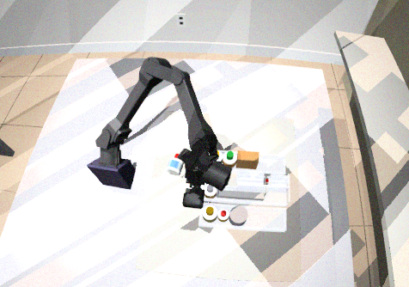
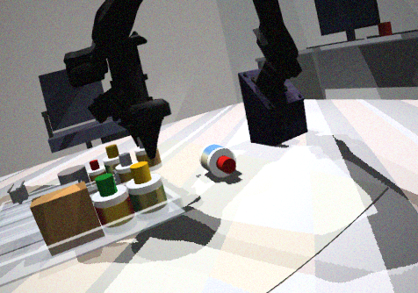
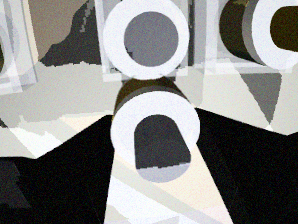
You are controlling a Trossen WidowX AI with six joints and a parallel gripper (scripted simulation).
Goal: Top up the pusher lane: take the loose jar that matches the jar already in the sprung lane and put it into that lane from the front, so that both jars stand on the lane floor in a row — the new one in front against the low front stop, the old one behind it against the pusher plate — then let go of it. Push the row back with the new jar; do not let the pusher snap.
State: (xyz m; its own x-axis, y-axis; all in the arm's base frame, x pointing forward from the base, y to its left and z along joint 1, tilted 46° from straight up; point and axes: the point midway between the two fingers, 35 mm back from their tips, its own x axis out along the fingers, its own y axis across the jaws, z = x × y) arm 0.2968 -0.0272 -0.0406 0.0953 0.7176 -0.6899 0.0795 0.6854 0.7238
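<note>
The grey disc lies 140 mm ahead of my gripper tip, 90 mm to the right of it and 20 mm below it.
</note>
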